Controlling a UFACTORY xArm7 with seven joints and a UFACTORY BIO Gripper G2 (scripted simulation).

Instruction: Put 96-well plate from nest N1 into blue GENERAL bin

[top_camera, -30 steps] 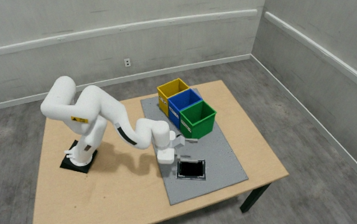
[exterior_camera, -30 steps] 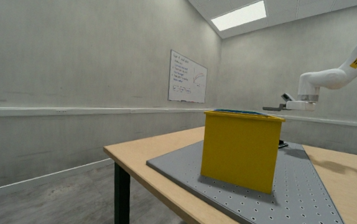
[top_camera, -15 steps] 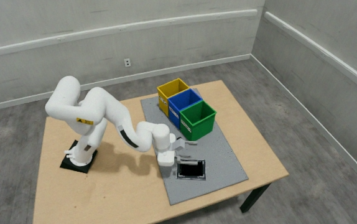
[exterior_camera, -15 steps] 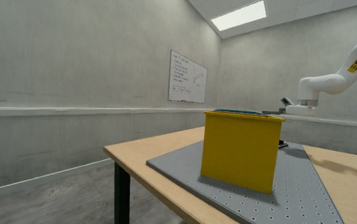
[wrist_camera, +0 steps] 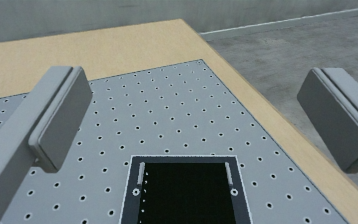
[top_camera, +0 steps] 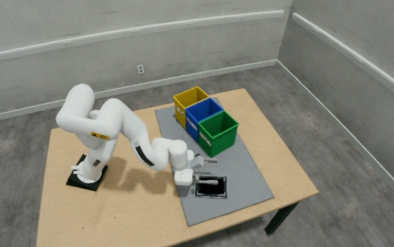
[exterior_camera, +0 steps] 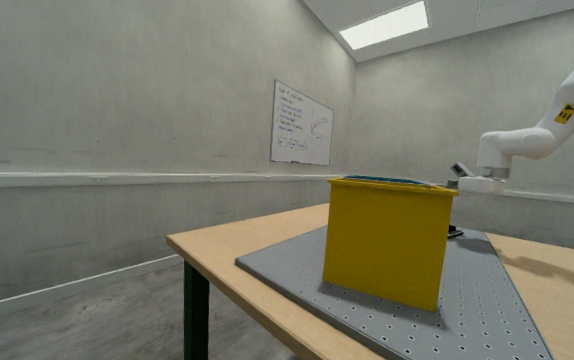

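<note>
My hand is 140 mm above the black 96-well plate. From my hand the other things lie so: blue bin: 360 mm to the left, 120 mm ahead, 70 mm below; green bin: 240 mm to the left, 150 mm ahead, 70 mm below; plate nest N1: 150 mm below.
</note>
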